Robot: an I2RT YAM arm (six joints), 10 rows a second.
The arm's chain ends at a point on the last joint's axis. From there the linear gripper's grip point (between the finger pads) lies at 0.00 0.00 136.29 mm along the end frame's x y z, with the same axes.
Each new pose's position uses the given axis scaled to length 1; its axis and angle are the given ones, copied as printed.
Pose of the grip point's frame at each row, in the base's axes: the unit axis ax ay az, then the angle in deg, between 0 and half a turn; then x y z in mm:
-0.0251 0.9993 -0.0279 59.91 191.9 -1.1 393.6
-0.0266 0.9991 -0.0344 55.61 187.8 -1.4 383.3
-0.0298 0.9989 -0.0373 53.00 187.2 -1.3 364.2
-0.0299 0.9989 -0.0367 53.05 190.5 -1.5 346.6
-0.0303 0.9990 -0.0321 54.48 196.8 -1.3 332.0
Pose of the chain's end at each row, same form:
-0.0251 0.9993 -0.0279 59.91 74.0 -2.2 325.2
-0.0266 0.9991 -0.0344 55.61 75.4 -2.4 306.3
-0.0298 0.9989 -0.0373 53.00 78.4 -2.5 282.1
-0.0299 0.9989 -0.0367 53.05 81.6 -2.8 264.6
-0.0303 0.9990 -0.0321 54.48 85.9 -2.8 252.8

